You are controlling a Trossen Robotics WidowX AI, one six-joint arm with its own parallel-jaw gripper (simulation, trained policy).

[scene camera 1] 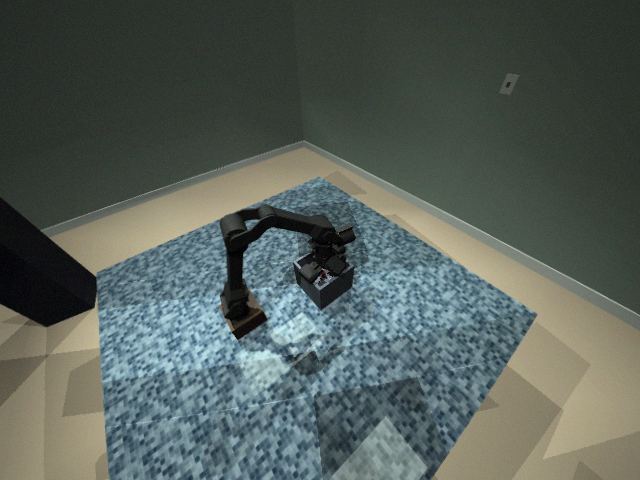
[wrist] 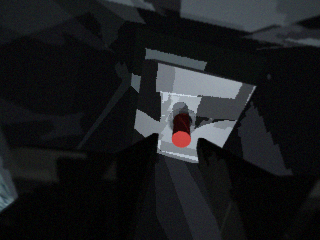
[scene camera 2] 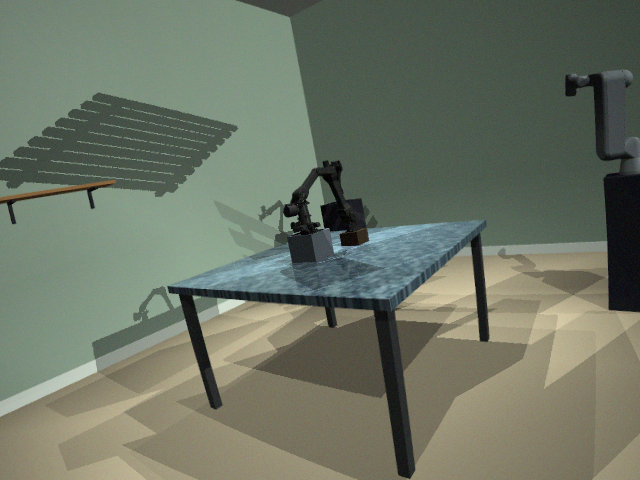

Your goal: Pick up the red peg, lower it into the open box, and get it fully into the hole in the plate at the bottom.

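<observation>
There's a light grey plate [wrist: 214, 102] here, and scene camera 2 misses the plate, hidden by a dark grey box. That dark grey box [scene camera 1: 322, 296] shows in the wrist view too, the box [wrist: 77, 77], and you get it again as the box [scene camera 2: 303, 248]. As for the gripper [scene camera 1: 322, 271], the wrist view has the gripper [wrist: 177, 140] as well.
</observation>
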